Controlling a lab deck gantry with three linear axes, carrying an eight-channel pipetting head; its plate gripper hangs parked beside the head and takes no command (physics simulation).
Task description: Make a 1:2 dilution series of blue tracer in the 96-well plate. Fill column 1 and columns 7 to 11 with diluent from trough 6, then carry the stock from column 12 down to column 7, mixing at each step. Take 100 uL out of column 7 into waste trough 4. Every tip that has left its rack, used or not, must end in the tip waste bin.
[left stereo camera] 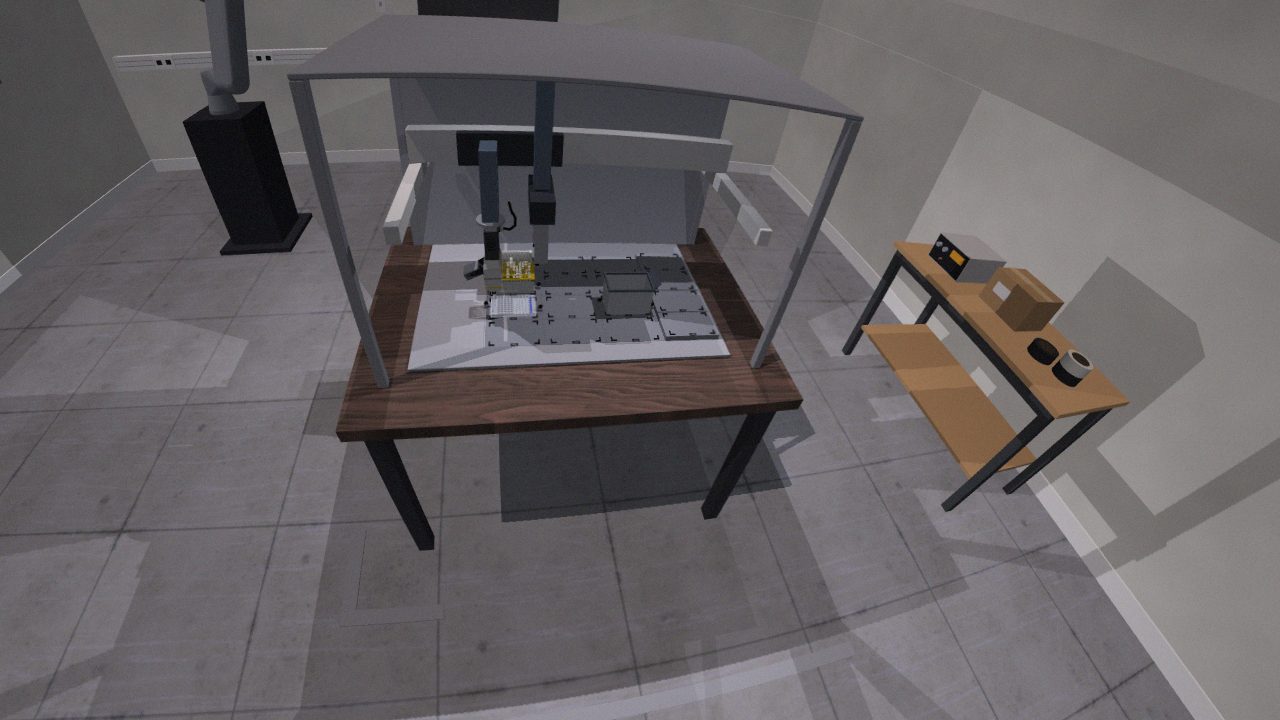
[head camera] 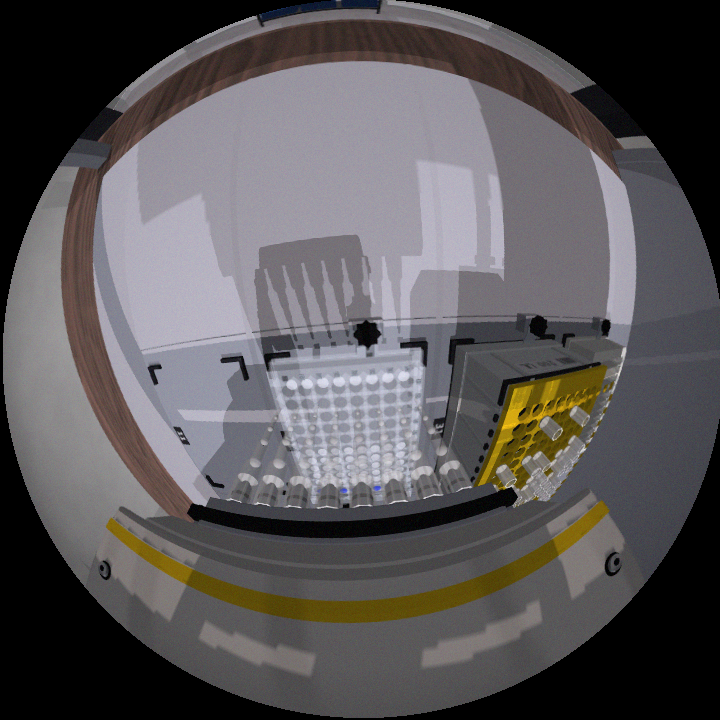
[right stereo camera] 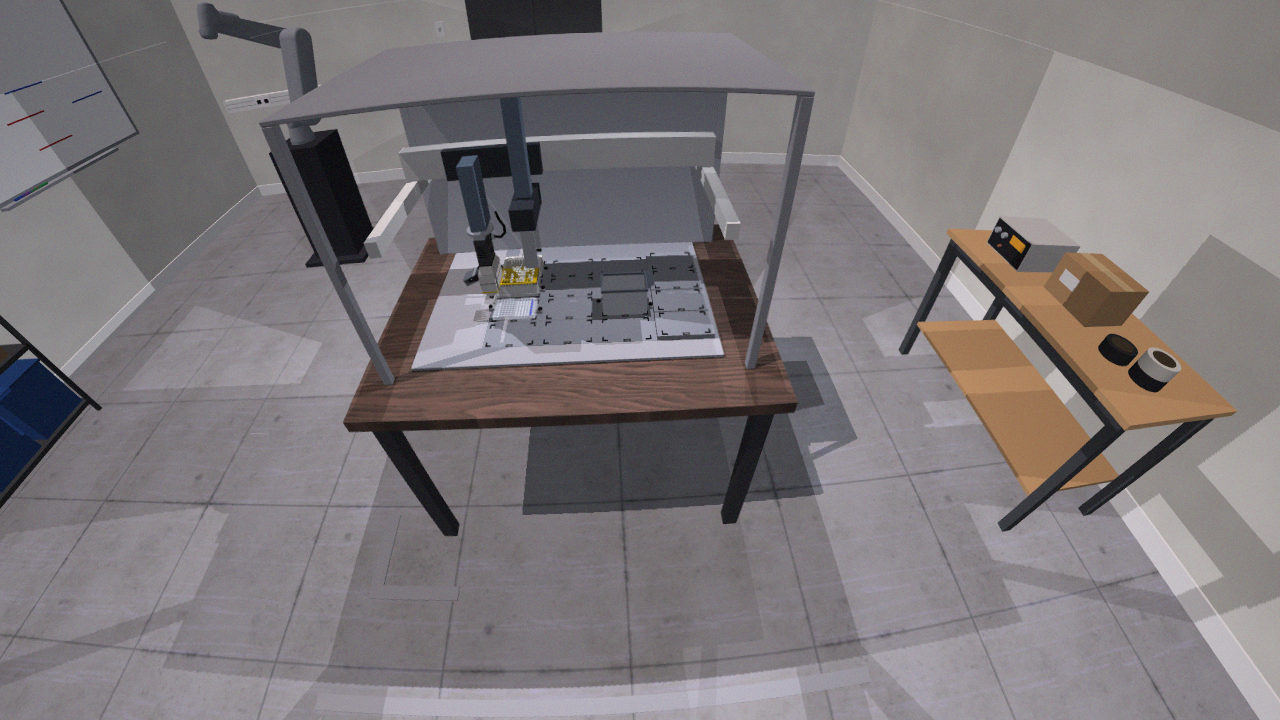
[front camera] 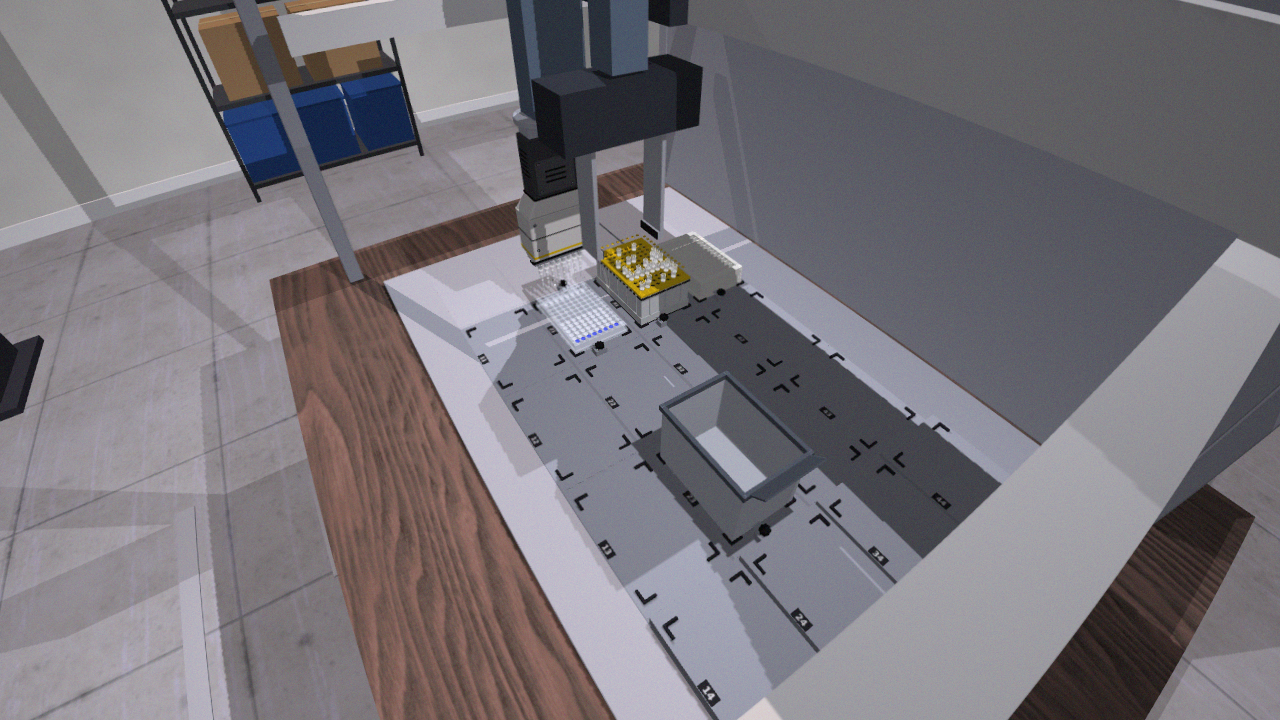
Note:
In view: a frame post (left stereo camera: pixel 848 135) and a back panel (front camera: pixel 1028 279).

